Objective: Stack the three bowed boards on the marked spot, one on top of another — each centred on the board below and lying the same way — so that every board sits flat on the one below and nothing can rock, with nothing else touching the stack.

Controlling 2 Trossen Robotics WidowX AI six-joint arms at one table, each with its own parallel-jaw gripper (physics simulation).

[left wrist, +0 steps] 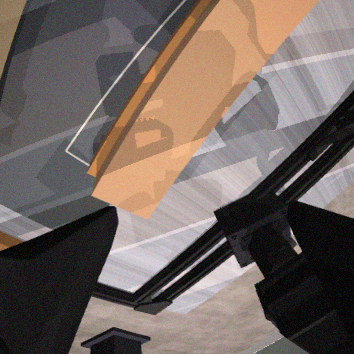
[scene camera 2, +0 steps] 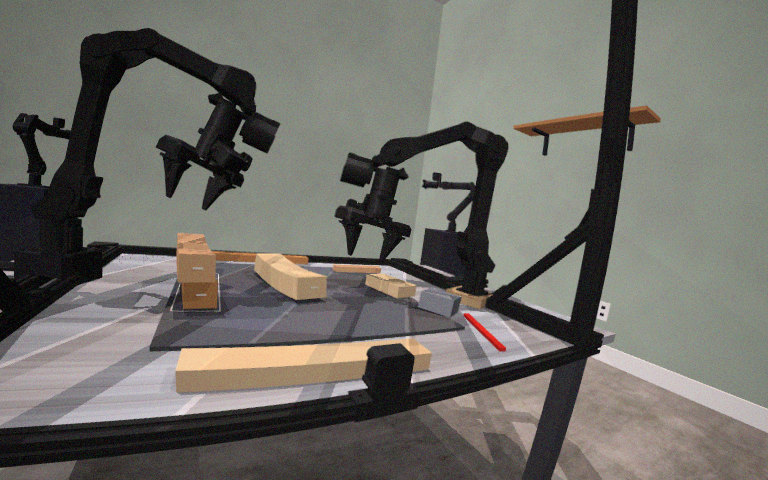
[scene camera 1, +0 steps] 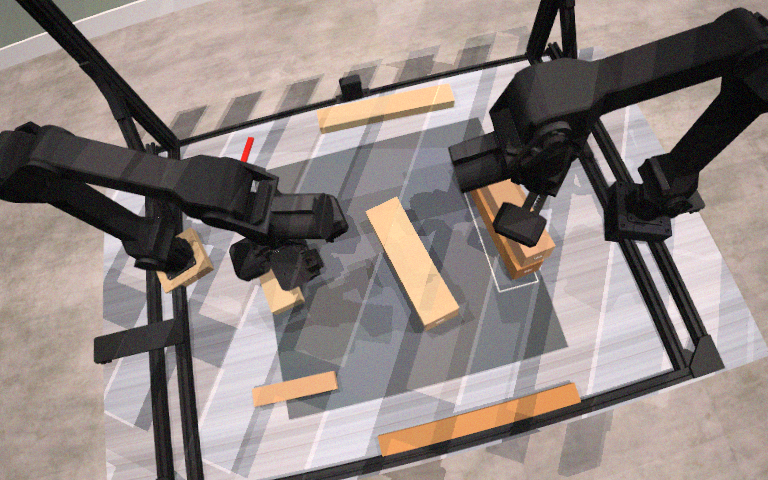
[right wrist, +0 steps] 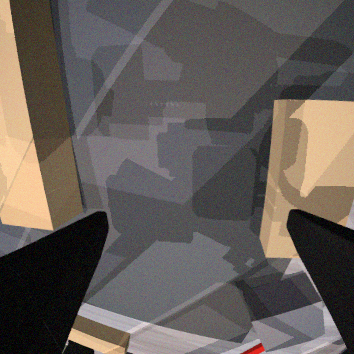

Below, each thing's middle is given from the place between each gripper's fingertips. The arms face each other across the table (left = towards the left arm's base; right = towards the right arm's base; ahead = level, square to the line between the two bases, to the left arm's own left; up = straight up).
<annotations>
Right now my right hand is 17 cm to the right of the pale board (scene camera 1: 432, 301), 5 cm above it and 2 cm short of it. From my right hand the other things lie so: orange plank (scene camera 1: 538, 403) (30 cm ahead, 26 cm to the left, 8 cm below); then orange board (scene camera 1: 513, 266) (35 cm to the left, 6 cm behind, 5 cm below); then grey block (scene camera 2: 433, 300) (14 cm to the right, 12 cm behind, 6 cm below).
The orange board lies 13 cm below my left hand, 4 cm behind it and 3 cm to the right of it. Also, from my left hand: pale board (21 cm to the right, 14 cm below, 4 cm ahead); orange plank (32 cm ahead, 16 cm below, 12 cm to the right); grey block (52 cm to the right, 14 cm below, 10 cm behind).
</annotations>
